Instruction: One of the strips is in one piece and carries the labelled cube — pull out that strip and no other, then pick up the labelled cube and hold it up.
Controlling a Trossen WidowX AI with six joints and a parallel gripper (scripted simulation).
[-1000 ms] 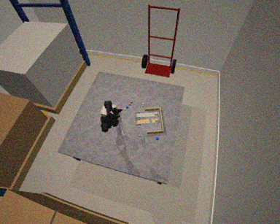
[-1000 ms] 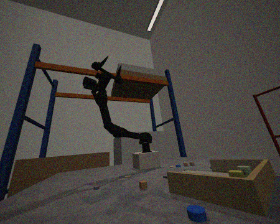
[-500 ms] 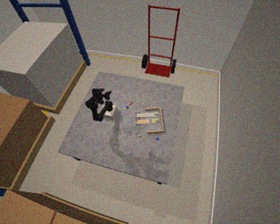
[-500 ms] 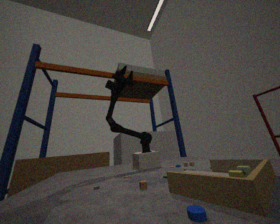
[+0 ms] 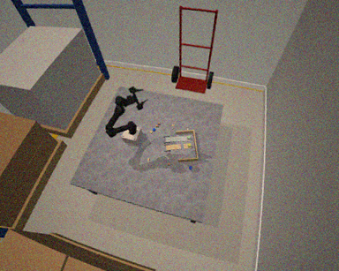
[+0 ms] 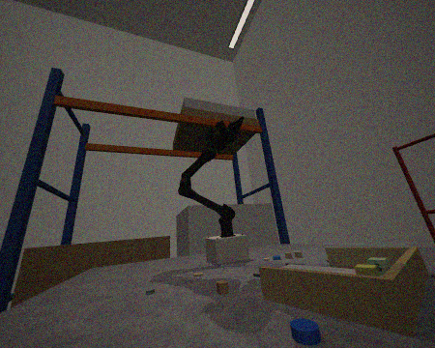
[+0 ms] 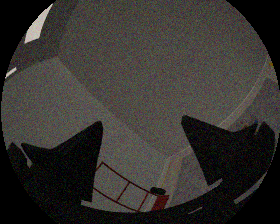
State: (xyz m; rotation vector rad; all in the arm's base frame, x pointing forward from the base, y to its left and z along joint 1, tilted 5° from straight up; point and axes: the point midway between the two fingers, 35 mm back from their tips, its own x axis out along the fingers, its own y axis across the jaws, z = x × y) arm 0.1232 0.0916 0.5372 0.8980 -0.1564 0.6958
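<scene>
The tan strip is 640 mm below my gripper tip, 240 mm ahead of it and 30 mm to the right of it.
</scene>
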